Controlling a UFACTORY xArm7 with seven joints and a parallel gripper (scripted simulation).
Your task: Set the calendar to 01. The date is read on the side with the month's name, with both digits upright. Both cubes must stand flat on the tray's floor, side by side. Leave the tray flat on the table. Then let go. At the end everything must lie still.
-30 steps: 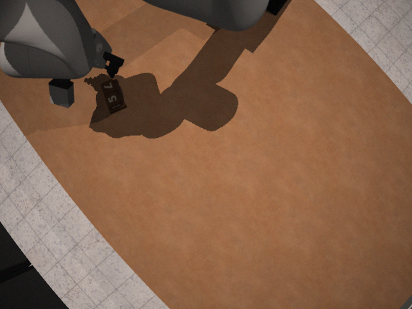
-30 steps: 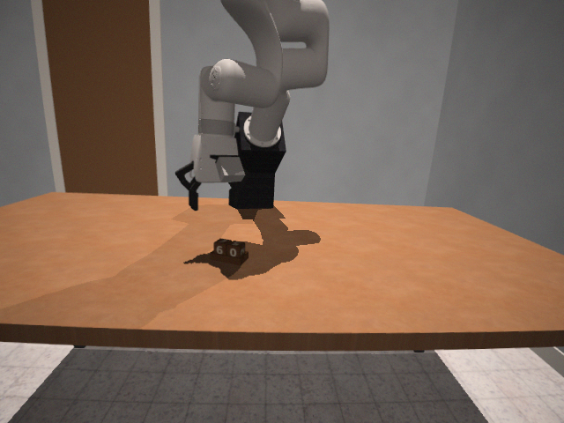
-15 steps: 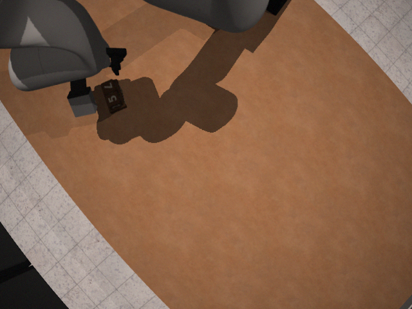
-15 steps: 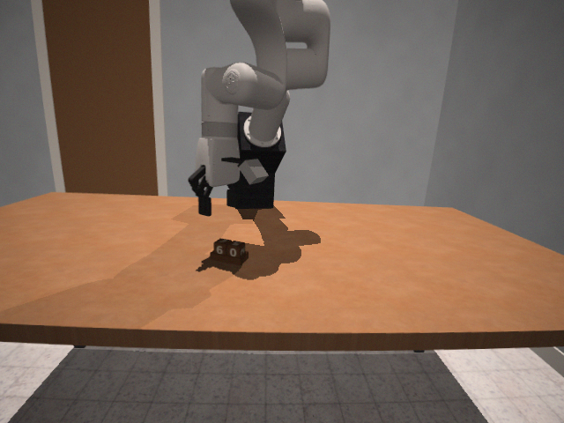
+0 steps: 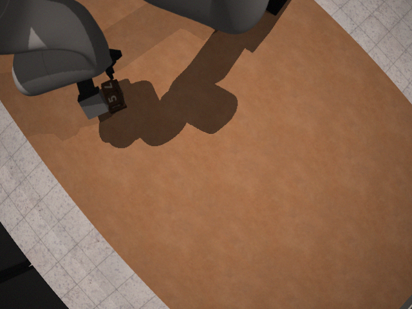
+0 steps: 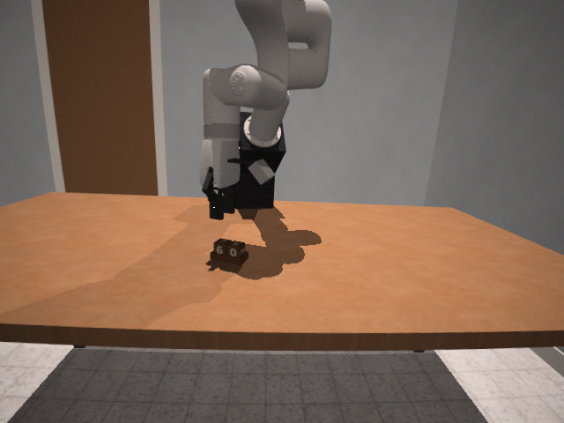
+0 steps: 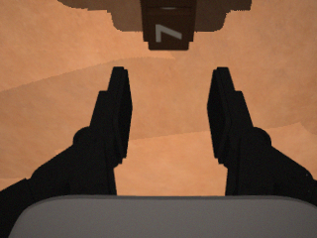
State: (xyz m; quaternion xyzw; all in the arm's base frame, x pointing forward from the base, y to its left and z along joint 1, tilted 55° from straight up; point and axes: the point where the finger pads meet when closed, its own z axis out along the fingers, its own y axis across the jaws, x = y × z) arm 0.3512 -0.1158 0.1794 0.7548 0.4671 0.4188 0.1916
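Right now my hand is 10 cm above the cube. Also, from my hand: calendar tray (1 cm ahead, 2 cm to the left, 11 cm below).
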